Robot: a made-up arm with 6 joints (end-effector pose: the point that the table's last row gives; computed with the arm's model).
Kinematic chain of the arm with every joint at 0, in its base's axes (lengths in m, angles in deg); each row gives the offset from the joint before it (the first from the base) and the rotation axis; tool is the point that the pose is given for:
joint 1: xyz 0 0 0.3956 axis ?
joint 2: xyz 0 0 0 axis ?
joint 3: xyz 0 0 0.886 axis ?
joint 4: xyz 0 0 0 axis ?
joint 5: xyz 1.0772 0 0 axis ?
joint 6: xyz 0 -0.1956 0 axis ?
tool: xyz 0 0 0
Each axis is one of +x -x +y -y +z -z.
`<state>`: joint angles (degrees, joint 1 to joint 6).
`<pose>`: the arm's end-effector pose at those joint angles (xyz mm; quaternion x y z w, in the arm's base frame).
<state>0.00 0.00 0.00 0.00 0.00 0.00</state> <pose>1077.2 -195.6 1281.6 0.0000 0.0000 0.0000 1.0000</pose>
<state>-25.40 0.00 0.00 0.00 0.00 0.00</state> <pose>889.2 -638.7 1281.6 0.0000 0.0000 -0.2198 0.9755</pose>
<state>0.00 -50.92 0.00 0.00 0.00 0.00</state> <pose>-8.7 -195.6 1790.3 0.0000 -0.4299 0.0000 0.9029</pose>
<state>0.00 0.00 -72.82 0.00 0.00 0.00</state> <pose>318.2 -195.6 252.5 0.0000 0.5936 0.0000 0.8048</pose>
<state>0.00 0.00 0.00 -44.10 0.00 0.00</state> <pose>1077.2 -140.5 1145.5 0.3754 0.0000 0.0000 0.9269</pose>
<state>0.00 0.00 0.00 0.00 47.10 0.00</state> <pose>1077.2 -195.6 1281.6 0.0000 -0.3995 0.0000 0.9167</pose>
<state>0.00 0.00 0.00 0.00 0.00 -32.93</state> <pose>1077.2 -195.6 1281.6 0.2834 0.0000 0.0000 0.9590</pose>
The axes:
joint 1: +z
joint 2: +y
joint 3: -y
joint 4: -x
joint 5: -y
joint 6: -x

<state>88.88 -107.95 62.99 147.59 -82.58 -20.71</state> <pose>-202.7 -1919.5 188.6 0.6601 0.1857 -0.4499 0.5722</pose>
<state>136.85 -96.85 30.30 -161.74 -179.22 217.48</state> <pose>953.7 -1148.6 1185.5 -0.4675 0.0256 0.8469 0.2519</pose>
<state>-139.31 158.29 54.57 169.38 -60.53 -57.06</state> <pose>44.0 -215.7 -1482.6 -0.0411 0.8458 -0.3283 0.4184</pose>
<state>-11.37 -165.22 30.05 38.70 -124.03 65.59</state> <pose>-1238.9 93.4 -862.8 -0.1931 -0.3823 -0.4731 0.7699</pose>
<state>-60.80 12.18 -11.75 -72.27 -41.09 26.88</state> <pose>482.7 -985.8 654.4 0.5559 0.1396 -0.2430 0.7826</pose>
